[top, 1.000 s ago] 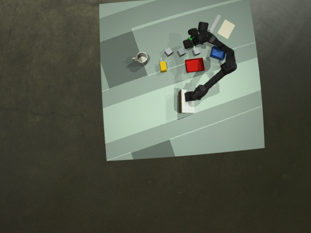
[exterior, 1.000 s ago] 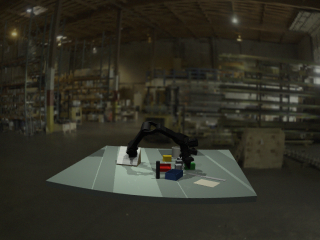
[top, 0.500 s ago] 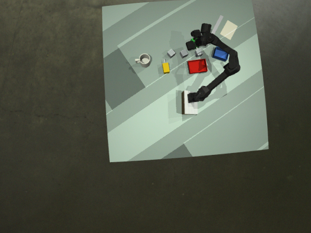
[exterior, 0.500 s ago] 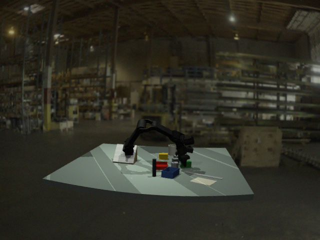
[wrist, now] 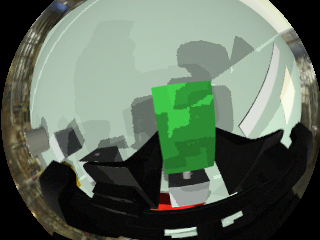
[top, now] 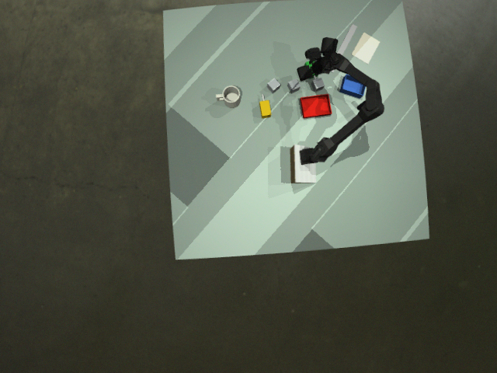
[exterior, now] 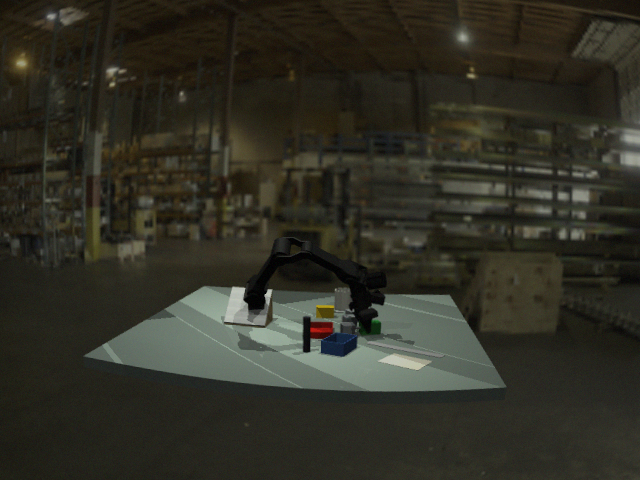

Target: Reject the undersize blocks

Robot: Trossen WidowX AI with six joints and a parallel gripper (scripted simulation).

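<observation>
The steel block is 100 mm to the left of my gripper tip, 70 mm behind it and 10 mm above it. Round my gripper tip: red reject tray (180 mm behind, 10 mm to the left, 10 mm below); blue bin (200 mm to the right, 100 mm behind); green GO gauge (20 mm behind, 10 mm above).
</observation>
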